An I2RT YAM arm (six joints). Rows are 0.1 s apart.
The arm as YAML. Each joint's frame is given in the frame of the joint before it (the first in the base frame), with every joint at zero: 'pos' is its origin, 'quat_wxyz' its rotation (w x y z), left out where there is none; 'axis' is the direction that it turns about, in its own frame. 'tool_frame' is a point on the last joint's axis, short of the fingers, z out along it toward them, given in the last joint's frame.
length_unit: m
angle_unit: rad
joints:
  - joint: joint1
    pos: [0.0, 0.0, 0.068]
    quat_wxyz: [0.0, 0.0, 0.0, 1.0]
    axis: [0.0, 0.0, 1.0]
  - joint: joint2
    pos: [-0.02, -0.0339, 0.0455]
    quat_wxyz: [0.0, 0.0, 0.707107, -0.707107]
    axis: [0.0, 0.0, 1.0]
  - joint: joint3
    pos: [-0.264, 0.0, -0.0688]
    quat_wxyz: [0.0, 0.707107, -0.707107, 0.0]
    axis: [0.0, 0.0, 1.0]
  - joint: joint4
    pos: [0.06, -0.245, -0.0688]
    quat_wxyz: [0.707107, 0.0, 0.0, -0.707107]
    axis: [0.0, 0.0, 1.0]
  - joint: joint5
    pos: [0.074, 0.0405, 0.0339]
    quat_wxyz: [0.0, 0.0, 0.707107, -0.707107]
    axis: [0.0, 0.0, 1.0]
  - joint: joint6
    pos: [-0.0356, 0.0, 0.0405]
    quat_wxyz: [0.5, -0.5, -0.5, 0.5]
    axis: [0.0, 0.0, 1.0]
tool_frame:
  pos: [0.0, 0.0, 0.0]
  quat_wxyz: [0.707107, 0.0, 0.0, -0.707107]
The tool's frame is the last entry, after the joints.
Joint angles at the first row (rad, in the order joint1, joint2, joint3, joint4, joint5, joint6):
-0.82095, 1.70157, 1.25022, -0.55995, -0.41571, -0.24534
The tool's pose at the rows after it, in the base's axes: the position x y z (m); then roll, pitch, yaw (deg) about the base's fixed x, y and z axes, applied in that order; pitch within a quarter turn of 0, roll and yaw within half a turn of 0:
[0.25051 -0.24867 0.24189 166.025 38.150 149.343]
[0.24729 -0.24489 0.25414 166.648 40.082 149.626]
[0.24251 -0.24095 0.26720 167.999 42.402 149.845]
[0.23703 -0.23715 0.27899 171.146 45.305 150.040]
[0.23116 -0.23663 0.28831 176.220 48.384 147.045]
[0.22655 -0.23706 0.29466 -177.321 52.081 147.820]
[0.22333 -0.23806 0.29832 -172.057 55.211 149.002]
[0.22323 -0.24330 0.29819 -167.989 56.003 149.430]
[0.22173 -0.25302 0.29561 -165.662 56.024 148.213]
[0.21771 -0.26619 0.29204 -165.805 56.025 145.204]
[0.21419 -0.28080 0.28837 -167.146 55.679 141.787]
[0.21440 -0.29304 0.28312 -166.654 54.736 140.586]
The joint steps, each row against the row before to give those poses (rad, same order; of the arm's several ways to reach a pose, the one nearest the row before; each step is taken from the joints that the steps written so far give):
-0.00125, -0.03351, -0.00386, -0.00318, 0.00269, -0.00028
0.00063, -0.03664, 0.00075, -0.00137, 0.00019, 0.00324
-0.00140, -0.04323, -0.00416, 0.00704, 0.01039, 0.00556
-0.00037, -0.04867, -0.01754, 0.03353, 0.03965, 0.01230
-0.00038, -0.04571, -0.02812, 0.06727, 0.11278, 0.05509
-0.00176, -0.03498, -0.03142, 0.07843, 0.08894, 0.00635
-0.00248, -0.02289, -0.02821, 0.07268, 0.06324, 0.00010
-0.00476, 0.00891, -0.00140, 0.03495, 0.05767, -0.00271
-0.01824, 0.02323, 0.00768, 0.02260, 0.04253, 0.00185
-0.03257, 0.02996, 0.01315, 0.01632, 0.01430, 0.01082
-0.03404, 0.03873, 0.02538, 0.00389, -0.00085, 0.01271
-0.01880, 0.04293, 0.02672, 0.00153, 0.01256, -0.00221

